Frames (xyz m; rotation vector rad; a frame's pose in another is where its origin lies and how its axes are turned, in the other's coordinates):
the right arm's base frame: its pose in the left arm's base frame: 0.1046 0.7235 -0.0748 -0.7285 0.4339 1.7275
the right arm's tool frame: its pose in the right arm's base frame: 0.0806 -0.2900 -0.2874 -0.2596 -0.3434 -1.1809
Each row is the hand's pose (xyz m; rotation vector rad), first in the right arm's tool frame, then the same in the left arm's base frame.
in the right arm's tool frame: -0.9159 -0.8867 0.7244 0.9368 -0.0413 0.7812
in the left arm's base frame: -0.1529 -0.2127 0.6813 0.1368 0.1855 1.5552
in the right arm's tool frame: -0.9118 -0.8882 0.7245 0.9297 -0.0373 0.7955
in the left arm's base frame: -0.1495 -0.2105 0.6830 0.1266 0.1916 1.5665
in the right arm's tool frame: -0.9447 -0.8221 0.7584 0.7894 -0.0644 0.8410
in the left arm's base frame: -0.2226 -0.1842 0.6592 -0.0085 0.1255 1.6166
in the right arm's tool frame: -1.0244 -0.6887 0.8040 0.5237 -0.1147 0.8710
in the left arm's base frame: -0.3661 -0.1495 0.5927 -0.2595 -0.0208 1.6544
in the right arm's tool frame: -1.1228 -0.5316 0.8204 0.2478 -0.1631 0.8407
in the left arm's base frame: -0.5172 -0.1262 0.4865 -0.5134 -0.1932 1.6248
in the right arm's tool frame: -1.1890 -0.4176 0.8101 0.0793 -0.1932 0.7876
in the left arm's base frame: -0.6107 -0.1139 0.3938 -0.6618 -0.3119 1.5681
